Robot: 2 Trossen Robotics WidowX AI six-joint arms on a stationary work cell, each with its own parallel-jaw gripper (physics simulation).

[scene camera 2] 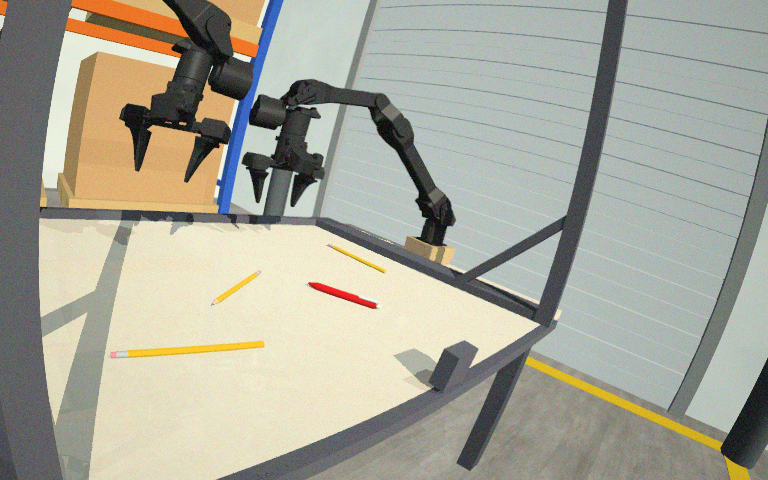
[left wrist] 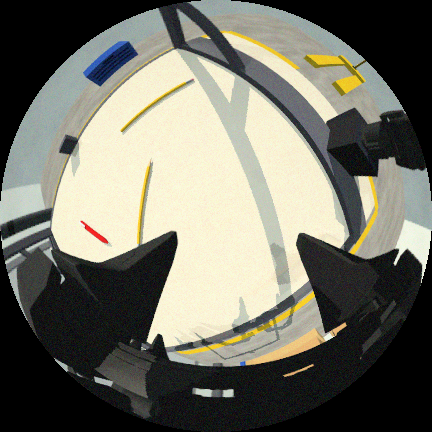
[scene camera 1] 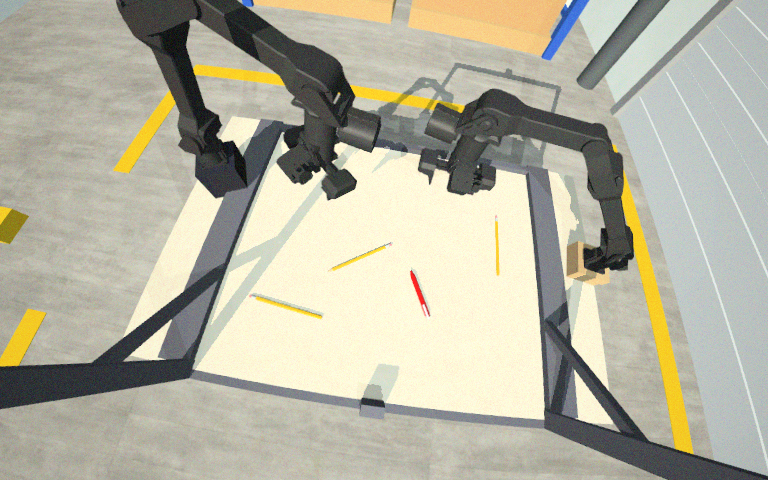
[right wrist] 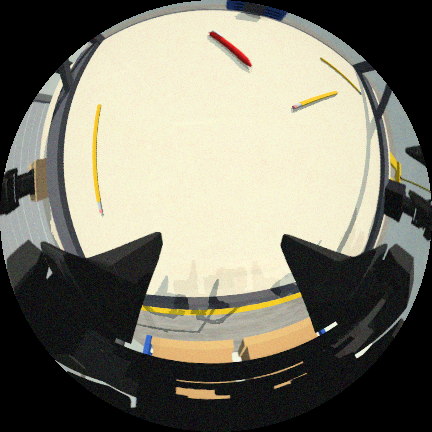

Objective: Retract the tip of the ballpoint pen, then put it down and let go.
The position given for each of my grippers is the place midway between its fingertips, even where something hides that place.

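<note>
My left gripper [scene camera 1: 318,186] is open and holds nothing. My right gripper [scene camera 1: 446,188] is open as well, and my right gripper holds nothing. I also see a tan block [scene camera 1: 575,269] and a dark frame [scene camera 1: 559,385]. There is a small grey block [scene camera 2: 455,360], and with it I see the tan block [scene camera 2: 441,254], my left gripper [scene camera 2: 160,176] and my right gripper [scene camera 2: 275,204]. Then there is my left gripper [left wrist: 240,238], and likewise my right gripper [right wrist: 224,240].
</note>
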